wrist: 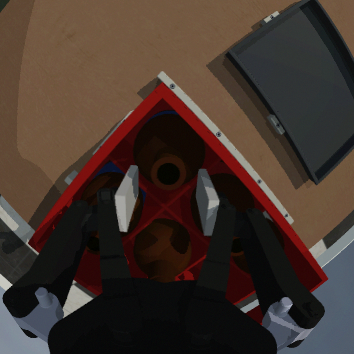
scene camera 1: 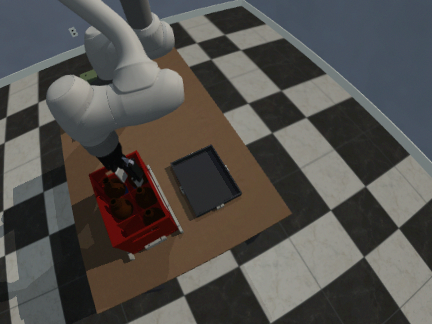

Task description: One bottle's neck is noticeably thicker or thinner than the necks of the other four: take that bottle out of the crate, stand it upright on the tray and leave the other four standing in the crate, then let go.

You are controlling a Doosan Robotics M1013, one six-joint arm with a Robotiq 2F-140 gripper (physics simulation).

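Frame: origin at the arm's base, x right, y ahead, z up, level; millimetres.
Seen in the pictures: gripper, between the fingertips: (wrist: 167, 180) (scene camera 1: 132, 181).
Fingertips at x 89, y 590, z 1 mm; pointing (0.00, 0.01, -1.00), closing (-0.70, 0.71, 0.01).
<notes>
Pixels of each thing's top centre, then the offset from my fingertips to it. "*": a spot on its surface instead. Level surfaces: height alone.
- red crate, centre of its top: (wrist: 198, 279) (scene camera 1: 125, 194) dx +26, dy +71, dz +66 mm
- brown bottle, centre of its top: (wrist: 168, 175) (scene camera 1: 131, 168) dx -19, dy -19, dz +54 mm
- dark tray, a spot on its surface: (wrist: 300, 90) * dx -218, dy +58, dz -104 mm
- brown table, height of its surface: dz -110 mm
The gripper (scene camera 1: 131, 176) (wrist: 167, 200) reaches into the far end of the red crate (scene camera 1: 126, 244) (wrist: 297, 252). It is shut on a brown bottle (wrist: 168, 135), whose broad neck and dark mouth show between and just beyond the pads in the wrist view; where the pads touch it is hard to see. This bottle stands upright in the crate's corner cell. Other brown bottles (scene camera 1: 114, 186) (scene camera 1: 121, 209) (scene camera 1: 144, 197) (scene camera 1: 151, 216) stand in the crate, and their necks are partly hidden in the wrist view. The dark tray (scene camera 1: 205, 182) (wrist: 300, 90) bears no bottle.
The crate and tray rest side by side on a brown table (scene camera 1: 200, 125) (wrist: 90, 65). A narrow strip of table lies between them. The crate's walls and the neighbouring bottles are close around the fingers. The robot's base is at the table's far end.
</notes>
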